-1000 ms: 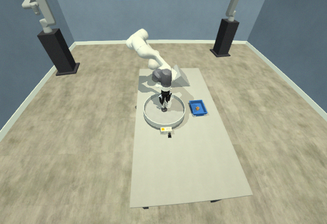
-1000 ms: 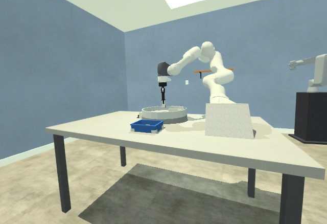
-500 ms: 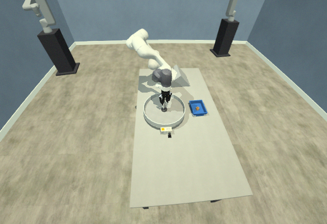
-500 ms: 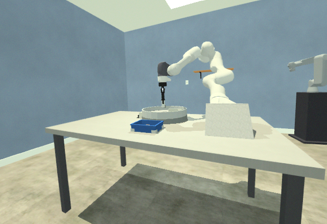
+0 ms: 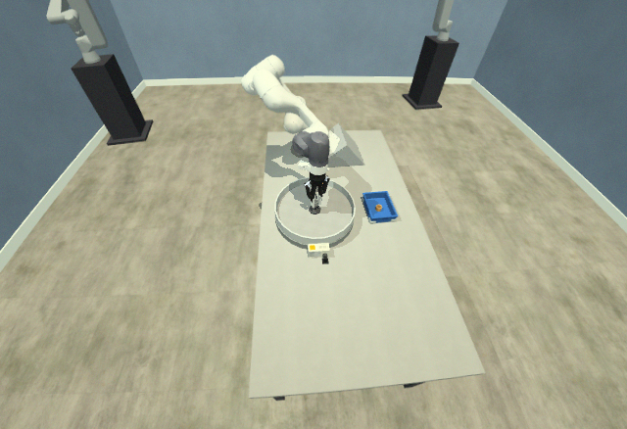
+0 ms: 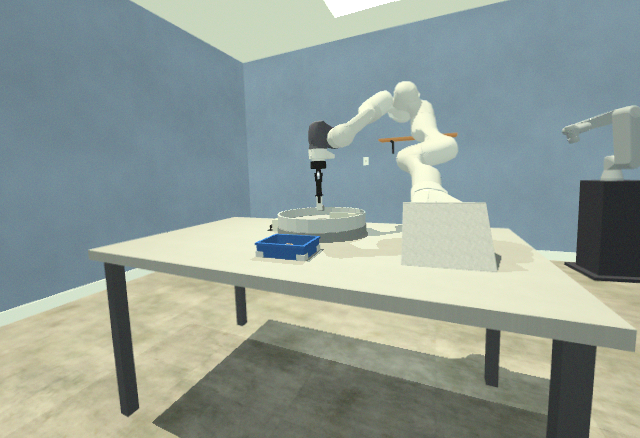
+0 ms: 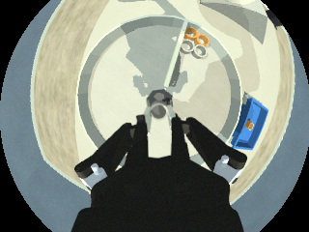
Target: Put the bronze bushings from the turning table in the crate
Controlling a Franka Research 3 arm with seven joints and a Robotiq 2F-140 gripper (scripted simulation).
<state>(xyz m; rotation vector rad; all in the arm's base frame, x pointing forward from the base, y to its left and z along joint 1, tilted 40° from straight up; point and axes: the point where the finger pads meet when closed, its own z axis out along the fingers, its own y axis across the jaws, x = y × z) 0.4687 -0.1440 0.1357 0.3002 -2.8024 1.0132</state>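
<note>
Right now the turning table is 1 cm behind my hand and 9 cm below it. From my hand the other things lie so: crate 2 cm ahead, 36 cm to the left, 12 cm below.
</note>
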